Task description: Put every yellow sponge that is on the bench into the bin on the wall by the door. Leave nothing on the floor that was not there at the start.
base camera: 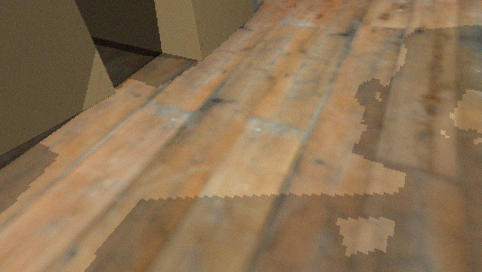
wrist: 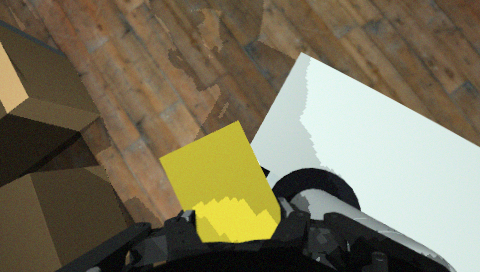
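Where they show: gripper, fingertip midpoint: [wrist: 238,211]; arm's base, origin of the base link: [wrist: 313,216].
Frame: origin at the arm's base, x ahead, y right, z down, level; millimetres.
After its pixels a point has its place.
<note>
My gripper [wrist: 238,211] {x 132, y -3, z -169 mm} is shut on a yellow sponge [wrist: 220,167] {x 160, y 25, z -195 mm} in the wrist view. The sponge is a yellow block, held between the two dark fingers, with its far end sticking out beyond them. It is up off the plank floor [wrist: 145,107] {x 589, y -9, z 397 mm} [base camera: 240,165] {x 408, y -27, z 397 mm}, beside the white top of the robot's base. The gripper and sponge do not show in the base camera view. I cannot make out the bin or a bench surface in either view.
Tan box-like panels [base camera: 40,65] [wrist: 55,95] stand on the floor at the left of both views, with a dark gap between them. The robot's white base [wrist: 395,145] {x -76, y 178, z 14 mm} fills the right of the wrist view, with part of the arm [wrist: 350,217] {x 29, y 35, z -136 mm} over it.
</note>
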